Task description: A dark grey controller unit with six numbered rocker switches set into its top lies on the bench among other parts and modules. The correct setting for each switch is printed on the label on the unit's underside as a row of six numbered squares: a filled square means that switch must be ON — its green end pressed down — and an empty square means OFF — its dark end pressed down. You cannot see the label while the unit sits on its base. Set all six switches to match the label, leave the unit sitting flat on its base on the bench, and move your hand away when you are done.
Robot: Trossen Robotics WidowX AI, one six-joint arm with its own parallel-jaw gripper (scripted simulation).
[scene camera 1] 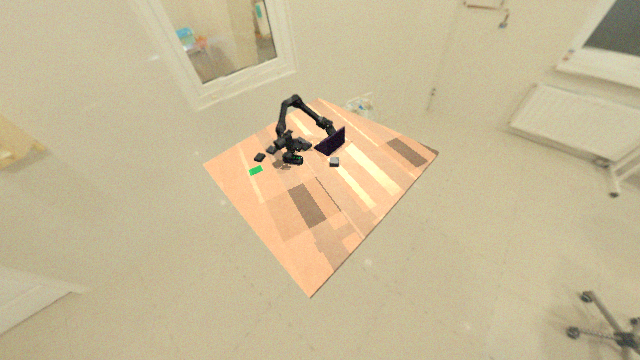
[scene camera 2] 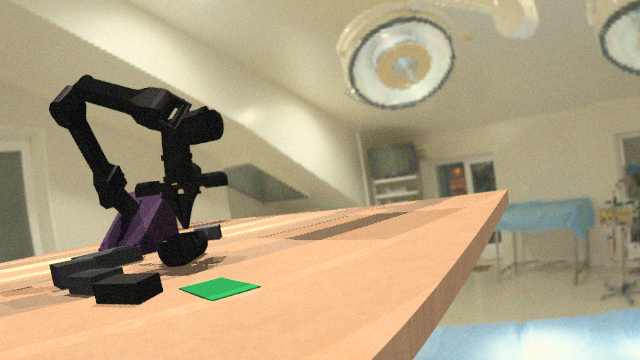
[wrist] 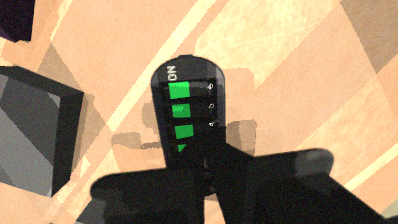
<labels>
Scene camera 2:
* gripper: 186,229
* flat green card: 215,289
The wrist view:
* gripper: 201,135
</labels>
